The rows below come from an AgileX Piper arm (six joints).
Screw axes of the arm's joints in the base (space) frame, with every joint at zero. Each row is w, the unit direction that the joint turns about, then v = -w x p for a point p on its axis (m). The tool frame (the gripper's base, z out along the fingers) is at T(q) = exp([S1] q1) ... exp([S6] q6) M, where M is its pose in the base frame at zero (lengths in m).
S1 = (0, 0, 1, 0.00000, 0.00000, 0.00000)
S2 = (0, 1, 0, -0.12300, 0.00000, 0.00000)
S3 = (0, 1, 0, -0.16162, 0.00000, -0.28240)
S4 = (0.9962, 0, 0.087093, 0.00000, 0.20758, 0.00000)
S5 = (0, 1, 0, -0.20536, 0.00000, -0.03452)
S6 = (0.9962, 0, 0.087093, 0.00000, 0.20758, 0.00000)
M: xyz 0.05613 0.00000 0.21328 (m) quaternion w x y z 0.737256 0 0.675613 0
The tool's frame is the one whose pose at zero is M.
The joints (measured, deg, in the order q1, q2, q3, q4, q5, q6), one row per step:
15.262 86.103 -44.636 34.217 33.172 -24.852
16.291 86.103 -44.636 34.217 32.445 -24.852
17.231 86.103 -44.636 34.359 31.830 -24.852
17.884 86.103 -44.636 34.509 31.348 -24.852
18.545 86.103 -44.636 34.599 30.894 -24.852
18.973 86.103 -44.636 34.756 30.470 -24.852
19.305 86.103 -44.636 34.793 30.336 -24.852
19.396 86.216 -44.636 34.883 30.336 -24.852
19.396 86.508 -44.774 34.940 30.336 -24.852
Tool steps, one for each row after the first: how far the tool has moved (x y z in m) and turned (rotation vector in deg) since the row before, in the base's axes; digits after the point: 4 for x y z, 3 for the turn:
-0.0007 0.0043 0.0003 -0.070 -0.645 0.700
-0.0008 0.0040 0.0003 0.059 -0.513 0.577
-0.0005 0.0028 0.0003 0.080 -0.392 0.345
-0.0006 0.0028 0.0002 0.040 -0.380 0.400
-0.0002 0.0019 0.0002 0.096 -0.336 0.141
-0.0005 0.0014 0.0001 0.021 -0.109 0.249
0.0000 0.0005 -0.0005 0.031 0.131 0.037
0.0008 0.0003 -0.0008 -0.008 0.160 -0.034

